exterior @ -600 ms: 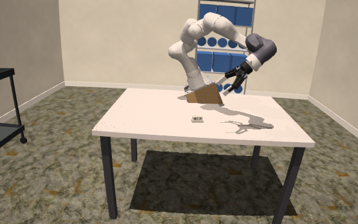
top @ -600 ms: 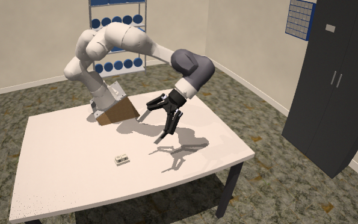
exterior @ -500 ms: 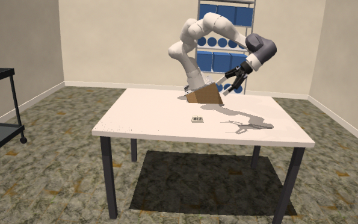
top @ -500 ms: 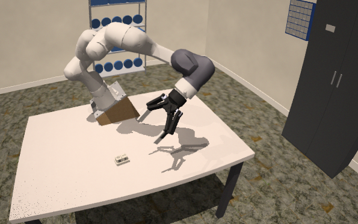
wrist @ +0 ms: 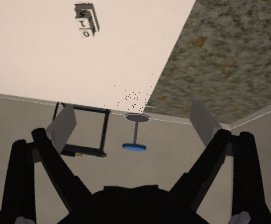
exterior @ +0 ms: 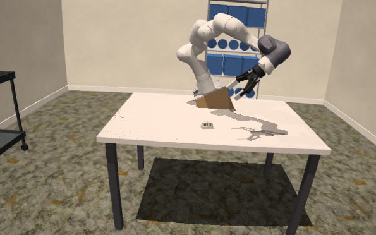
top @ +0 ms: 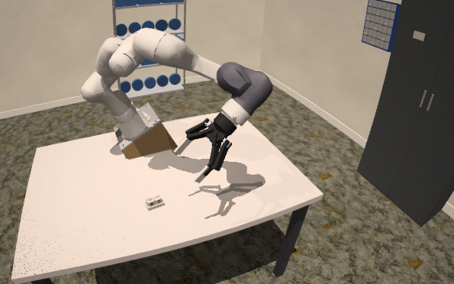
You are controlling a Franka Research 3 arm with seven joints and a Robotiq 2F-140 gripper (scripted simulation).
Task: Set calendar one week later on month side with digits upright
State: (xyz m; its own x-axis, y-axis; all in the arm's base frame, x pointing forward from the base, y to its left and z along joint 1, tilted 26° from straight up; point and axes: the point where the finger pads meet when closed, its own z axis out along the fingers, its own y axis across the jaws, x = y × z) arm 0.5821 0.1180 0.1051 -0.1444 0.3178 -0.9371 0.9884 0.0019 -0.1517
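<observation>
Now: hand 25 cm above the cube, 13 cm past it and 9 cm to the left of it. Round my hand: grey tray (26 cm below, 13 cm behind, 11 cm to the right).
</observation>
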